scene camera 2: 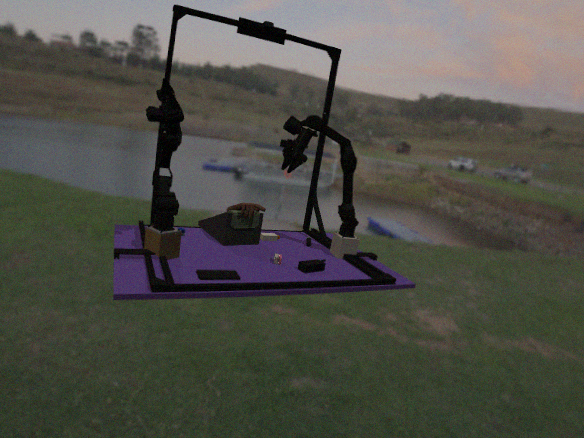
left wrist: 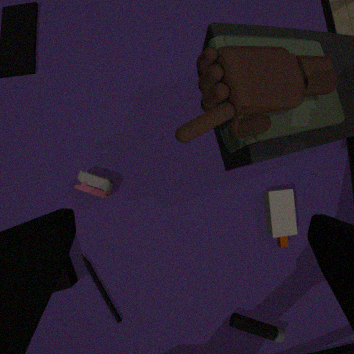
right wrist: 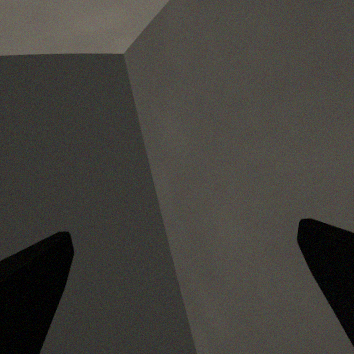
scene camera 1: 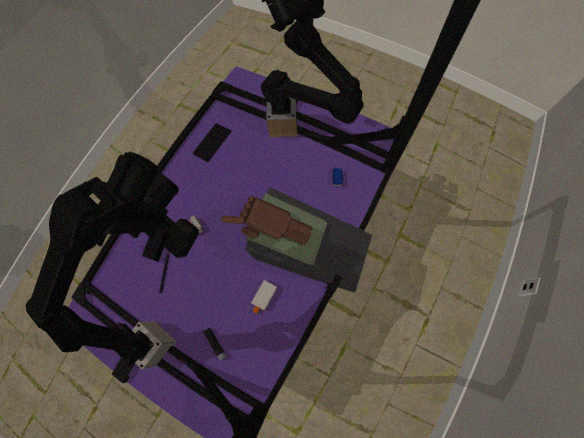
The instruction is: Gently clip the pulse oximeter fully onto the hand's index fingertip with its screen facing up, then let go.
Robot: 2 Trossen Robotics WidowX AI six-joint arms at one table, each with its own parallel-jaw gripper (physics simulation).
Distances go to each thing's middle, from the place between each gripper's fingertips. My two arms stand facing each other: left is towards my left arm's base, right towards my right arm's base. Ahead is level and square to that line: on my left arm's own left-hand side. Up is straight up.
Labels:
Right now my right hand is 15 cm past the index finger (left wrist: 226,110), 48 cm to the right of it and 45 cm above it. From my right hand the other things lie so: dark grey block (scene camera 1: 343,250) 35 cm behind, 42 cm to the left, 61 cm below; then pad (scene camera 1: 307,253) 29 cm behind, 43 cm to the left, 52 cm below.
Now: left hand 180 mm above the index finger, 80 mm to the left of it and 40 mm past it. The rest, counted from my left hand: dark grey block (330 mm below, 230 mm behind, 140 mm to the right); pad (250 mm below, 170 mm behind, 130 mm to the right).

